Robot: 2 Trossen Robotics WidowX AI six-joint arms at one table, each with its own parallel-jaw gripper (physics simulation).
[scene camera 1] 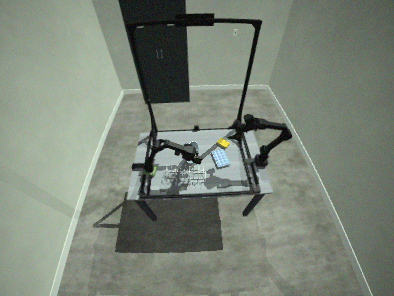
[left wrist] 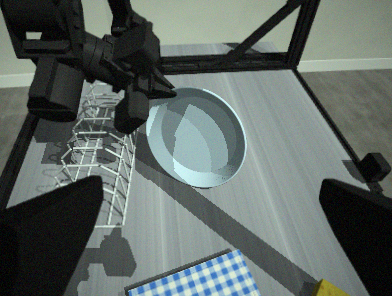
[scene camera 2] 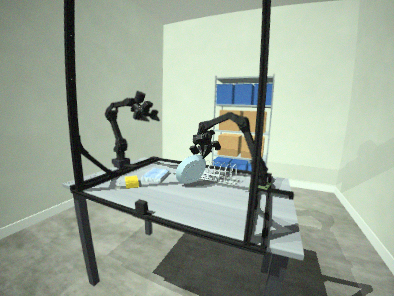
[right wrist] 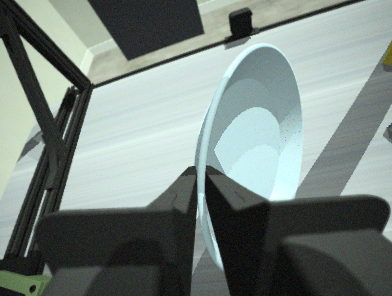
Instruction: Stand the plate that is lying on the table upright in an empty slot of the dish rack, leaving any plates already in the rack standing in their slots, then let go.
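Places are measured from the left arm's base along level axes (x down, y ahead, z right), in millimetres.
Where they show: left gripper, between the fingertips: (scene camera 1: 227, 133) (left wrist: 212, 187) (scene camera 2: 154, 121); right gripper, between the fingertips: (left wrist: 175, 93) (scene camera 2: 202, 158) (right wrist: 199, 172); left arm's base, origin of its link: (scene camera 1: 262, 158) (scene camera 2: 120, 158); right arm's base, origin of its link: (scene camera 1: 149, 169) (scene camera 2: 260, 183).
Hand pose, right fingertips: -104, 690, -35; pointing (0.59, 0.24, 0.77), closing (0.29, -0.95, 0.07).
Things, the pixels of their top centre, and the offset from my right fingertips, as dx, dy, dz. Level surfaces: height alone.
- pale blue plate, centre of its top: (right wrist: 260, 80) (left wrist: 197, 95) (scene camera 2: 192, 154) (scene camera 1: 190, 145) -28, -41, +37
- white wire dish rack, centre of its top: (left wrist: 96, 118) (scene camera 2: 212, 161) (scene camera 1: 184, 169) +53, -9, -150
- blue-and-white checked cloth, centre of its top: (scene camera 2: 156, 172) (scene camera 1: 220, 157) +136, -312, +45
- yellow block, centre of its top: (scene camera 2: 131, 179) (scene camera 1: 223, 142) +131, -336, +227
- table, height of its surface: dx +161
A pale blue plate (scene camera 1: 194, 144) (scene camera 2: 191, 169) (left wrist: 202, 140) (right wrist: 265, 125) is tilted, close beside the dish rack; whether its lower edge touches the table is unclear. My right gripper (scene camera 2: 203, 155) (left wrist: 175, 93) (right wrist: 199, 172) is shut on the plate's rim, with one finger on each side. The white wire dish rack (scene camera 1: 186, 176) (left wrist: 109, 226) stands on the table, to the plate's left in the left wrist view and partly hidden by the right arm. I see no plate standing in it. My left gripper (scene camera 2: 156, 114) (left wrist: 212, 187) is open and empty, high above the table, away from the plate.
A blue-and-white checked cloth (scene camera 1: 220, 158) (scene camera 2: 156, 174) (left wrist: 200, 276) and a yellow block (scene camera 1: 223, 143) (scene camera 2: 132, 182) (left wrist: 329, 289) lie on the table (scene camera 2: 175, 205), toward the left arm's side. A black frame (scene camera 2: 70, 90) with tall posts surrounds the table.
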